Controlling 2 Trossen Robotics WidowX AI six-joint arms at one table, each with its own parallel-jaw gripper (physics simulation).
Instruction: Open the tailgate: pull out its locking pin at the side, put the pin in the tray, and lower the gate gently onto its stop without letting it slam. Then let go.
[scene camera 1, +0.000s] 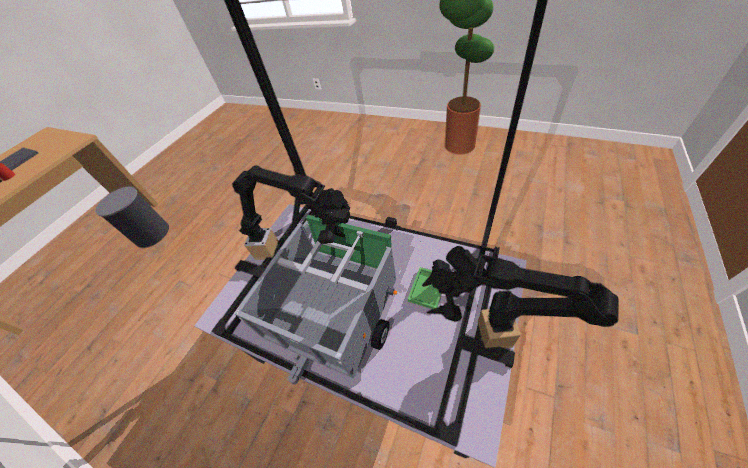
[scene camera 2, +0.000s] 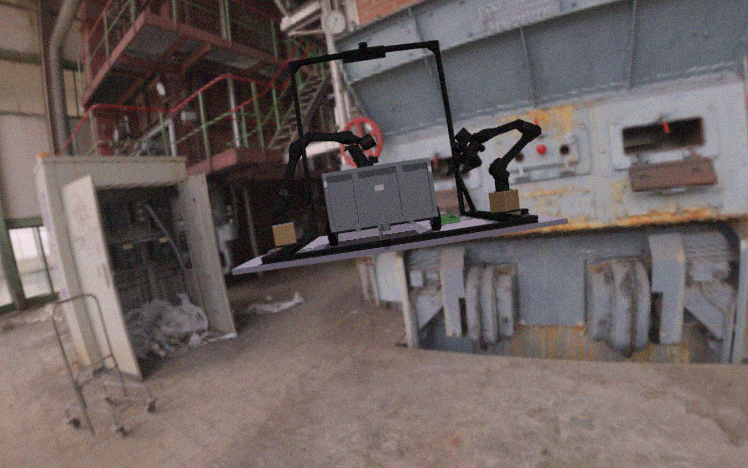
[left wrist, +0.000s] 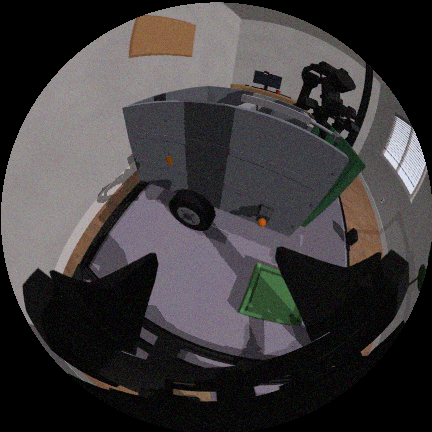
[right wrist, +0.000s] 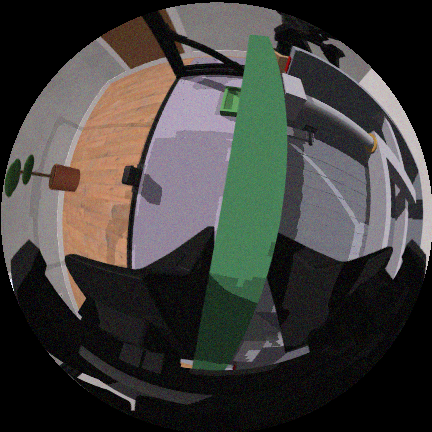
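Where they show: left gripper, fingertip midpoint: (scene camera 1: 425, 299) (scene camera 2: 453, 174) (left wrist: 217, 257); right gripper, fingertip midpoint: (scene camera 1: 345, 233); left arm's base, link origin: (scene camera 1: 500, 322) (scene camera 2: 502, 191) (right wrist: 283, 52); right arm's base, link origin: (scene camera 1: 257, 236) (scene camera 2: 282, 223).
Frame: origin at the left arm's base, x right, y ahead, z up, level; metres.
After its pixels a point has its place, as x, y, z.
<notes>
The green tailgate (scene camera 1: 376, 249) {0.286, 0.383, 0.095} (left wrist: 346, 180) {0.270, 0.330, 0.125} (right wrist: 257, 150) {0.344, 0.465, 0.172} stands about upright at the grey trailer's far end in scene camera 1. The pin's orange knob (scene camera 1: 394, 292) {0.149, 0.336, 0.007} (left wrist: 262, 222) {0.151, 0.329, 0.006} sits by a small bracket low on the trailer's side. The green tray (left wrist: 271, 318) {0.186, 0.159, -0.094} lies on the table beside the trailer, and no pin shows in it. My right gripper (right wrist: 236, 233) {0.359, 0.495, 0.123} is partly open, its fingers loosely straddling the gate's top edge, one on each side. My left gripper (scene camera 1: 428, 296) {0.061, 0.240, 0.104} (left wrist: 217, 257) {0.061, 0.240, 0.104} is wide open and empty above the table near the tray.
The grey trailer (scene camera 1: 286, 336) {-0.040, 0.658, 0.162} (scene camera 2: 377, 193) {-0.019, 0.673, 0.065} (left wrist: 280, 175) {0.162, 0.360, 0.084} has raised side walls, bars across its top and a black wheel (scene camera 1: 380, 334) {0.008, 0.399, -0.016} (left wrist: 192, 210) {0.032, 0.385, -0.037} on the tray side. A black frame with tall posts (scene camera 1: 510, 149) {0.351, -0.060, 0.416} surrounds the work area.
</notes>
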